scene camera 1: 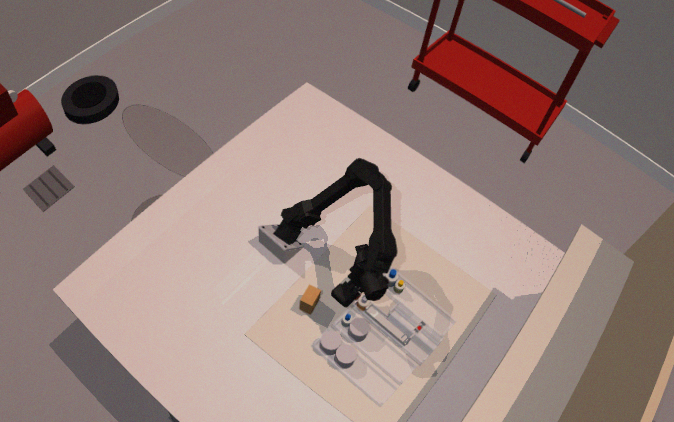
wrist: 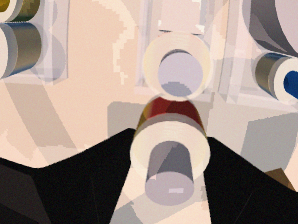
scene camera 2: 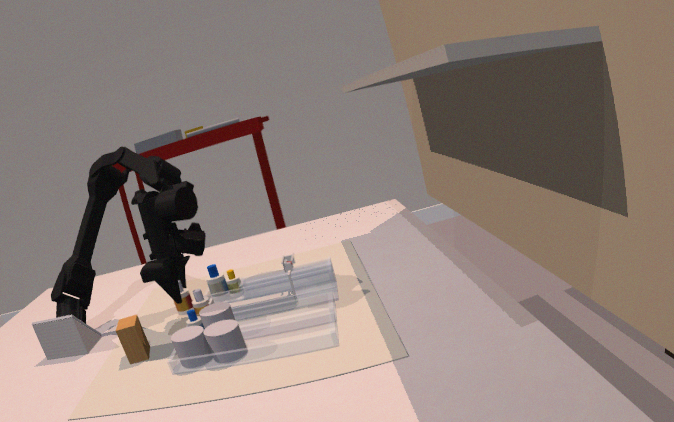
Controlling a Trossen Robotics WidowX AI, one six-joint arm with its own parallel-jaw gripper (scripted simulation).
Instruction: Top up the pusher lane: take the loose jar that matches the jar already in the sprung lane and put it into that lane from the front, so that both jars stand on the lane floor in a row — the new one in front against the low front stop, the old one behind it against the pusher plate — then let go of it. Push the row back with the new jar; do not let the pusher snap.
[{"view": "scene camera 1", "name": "gripper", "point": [355,291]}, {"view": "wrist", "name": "gripper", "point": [170,140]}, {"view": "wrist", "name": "grey-capped jar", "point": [178,66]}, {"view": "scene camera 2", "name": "gripper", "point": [182,299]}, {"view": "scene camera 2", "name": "orange box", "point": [130,333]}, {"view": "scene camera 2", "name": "clear sprung lane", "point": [308,280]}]
